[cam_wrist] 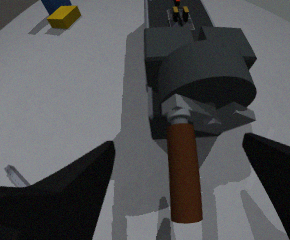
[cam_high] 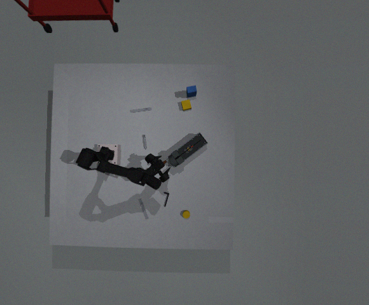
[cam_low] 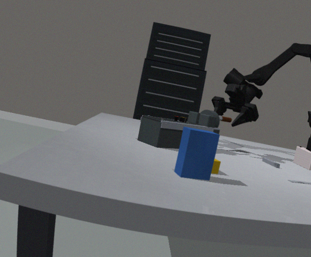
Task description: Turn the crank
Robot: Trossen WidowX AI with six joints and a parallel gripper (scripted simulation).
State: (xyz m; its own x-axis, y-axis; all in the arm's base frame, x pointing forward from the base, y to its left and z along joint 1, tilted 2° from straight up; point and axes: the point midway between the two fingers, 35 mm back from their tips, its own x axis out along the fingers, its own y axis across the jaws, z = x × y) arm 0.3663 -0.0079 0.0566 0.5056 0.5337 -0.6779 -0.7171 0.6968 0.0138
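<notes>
My gripper tip is now 10 mm past the brown crank handle, 10 mm to the left of it and 10 mm below it. Round my gripper tip: red pointer (150 mm ahead, 120 mm to the left, 10 mm below); black hex key (30 mm ahead, 240 mm to the right, 90 mm below); yellow block (70 mm ahead, 400 mm to the left, 80 mm below).
</notes>
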